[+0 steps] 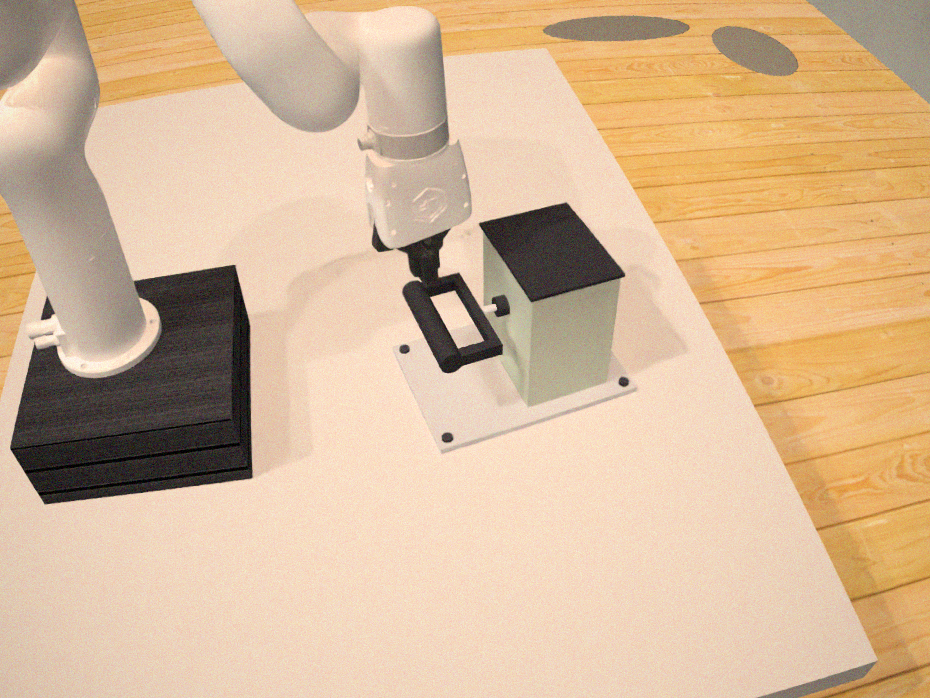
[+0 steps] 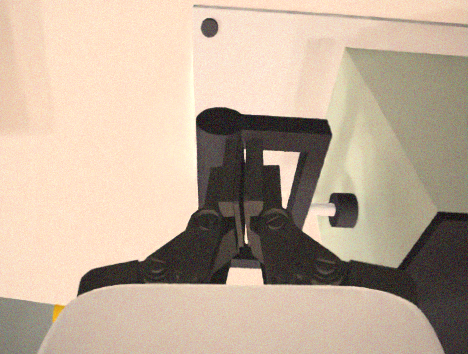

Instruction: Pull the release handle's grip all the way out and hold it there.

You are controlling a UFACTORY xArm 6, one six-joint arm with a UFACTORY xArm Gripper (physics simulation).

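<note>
The release handle is a dark rectangular loop with a thick round grip on the side away from the box. A short length of pale rod shows between the loop and a black collar on the pale green box. My gripper is shut with nothing between its fingers. Its tips are at the far end of the loop, close beside the grip on the box side. Whether they reach down inside the loop or touch the grip is unclear.
The box has a black lid and stands on a light base plate with black bolts at its corners. The arm's black pedestal is at the left on the pale table. A wooden floor lies beyond.
</note>
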